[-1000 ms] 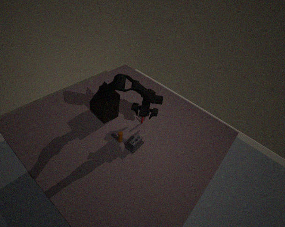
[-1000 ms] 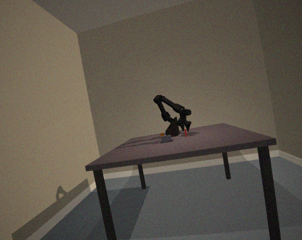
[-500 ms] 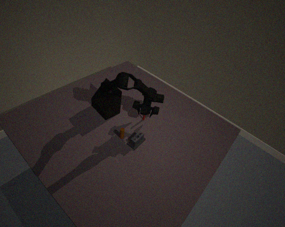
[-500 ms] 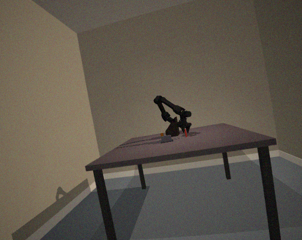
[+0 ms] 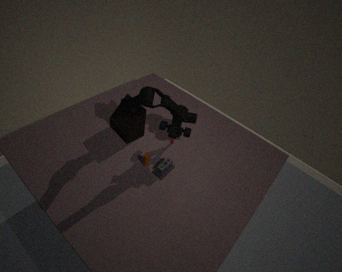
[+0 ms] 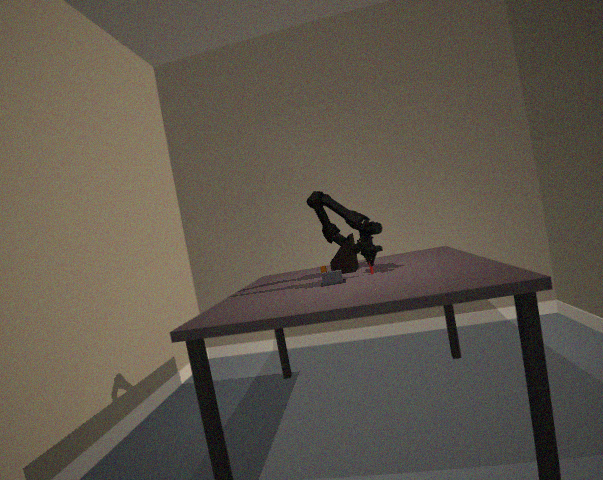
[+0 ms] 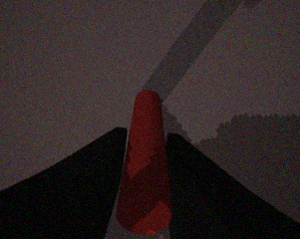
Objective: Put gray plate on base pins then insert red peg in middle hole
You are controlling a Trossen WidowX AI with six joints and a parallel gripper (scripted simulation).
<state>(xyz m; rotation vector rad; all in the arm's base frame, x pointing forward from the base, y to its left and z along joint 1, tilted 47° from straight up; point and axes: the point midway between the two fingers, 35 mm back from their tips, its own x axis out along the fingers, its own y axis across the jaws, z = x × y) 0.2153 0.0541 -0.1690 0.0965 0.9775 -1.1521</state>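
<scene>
The gray plate lies 170 mm to the right of my gripper tip and 140 mm ahead of it. Round my gripper tip: red peg (right at my gripper tip); then orange cylinder (230 mm to the right, 50 mm ahead).
</scene>
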